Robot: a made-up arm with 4 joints. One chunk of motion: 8 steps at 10 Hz.
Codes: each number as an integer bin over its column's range. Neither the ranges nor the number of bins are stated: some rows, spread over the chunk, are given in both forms.
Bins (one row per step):
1: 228 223 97 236
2: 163 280 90 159
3: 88 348 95 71
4: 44 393 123 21
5: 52 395 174 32
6: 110 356 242 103
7: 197 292 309 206
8: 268 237 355 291
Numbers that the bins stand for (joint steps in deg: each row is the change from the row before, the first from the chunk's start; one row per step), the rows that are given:
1: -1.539 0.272 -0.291 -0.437
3: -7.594 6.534 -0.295 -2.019
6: -6.643 6.935 0.021 -1.712
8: 0.191 0.973 0.264 0.090
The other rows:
2: -4.350 3.127 -0.306 -1.175
4: -9.497 8.788 -0.235 -2.499
5: -9.151 8.889 -0.125 -2.393
7: -2.880 3.729 0.165 -0.725

